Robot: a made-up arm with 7 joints.
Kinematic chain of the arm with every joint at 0, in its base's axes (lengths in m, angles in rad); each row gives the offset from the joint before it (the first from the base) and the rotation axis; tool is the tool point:
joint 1: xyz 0 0.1 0 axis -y
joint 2: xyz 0 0.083 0 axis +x
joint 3: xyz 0 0 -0.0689 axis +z
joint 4: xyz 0 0 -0.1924 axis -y
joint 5: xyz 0 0 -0.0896 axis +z
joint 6: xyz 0 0 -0.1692 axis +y
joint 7: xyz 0 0 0 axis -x
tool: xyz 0 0 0
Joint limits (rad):
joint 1: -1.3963..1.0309
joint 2: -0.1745..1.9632
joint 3: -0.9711..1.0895
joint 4: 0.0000..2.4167
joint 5: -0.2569..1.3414
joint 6: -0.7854..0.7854
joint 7: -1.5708..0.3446
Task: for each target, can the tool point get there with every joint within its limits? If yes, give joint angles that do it. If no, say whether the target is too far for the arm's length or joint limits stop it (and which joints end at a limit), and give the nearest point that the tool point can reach.
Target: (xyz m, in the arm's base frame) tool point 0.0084 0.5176 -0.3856
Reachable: yes | joints -0.2116 0.6533 0.3994 0.3833 1.0954 0.1497 -0.6454
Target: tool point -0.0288 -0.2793 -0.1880
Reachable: no: joint limits stop it (at a limit: joint 2, joint 3) | nearest point -0.0378 -0.0691 -0.2467 | short by 0.218 m
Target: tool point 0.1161 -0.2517 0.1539
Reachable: no: joint limits stop it (at a limit: joint 1, joint 2, joint 3) | nearest point 0.1872 -0.0450 0.0480 | short by 0.243 m
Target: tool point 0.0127 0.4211 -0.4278
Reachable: yes | joints -0.3256 0.6834 -0.4323 0.6863 0.6217 -0.5480 -0.0726
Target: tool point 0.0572 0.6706 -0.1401
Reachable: yes | joints -0.0558 1.1546 0.8376 0.3845 0.3221 0.4513 -1.4138
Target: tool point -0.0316 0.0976 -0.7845
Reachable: no: too far | nearest point -0.0208 0.1268 -0.5166 | short by 0.270 m
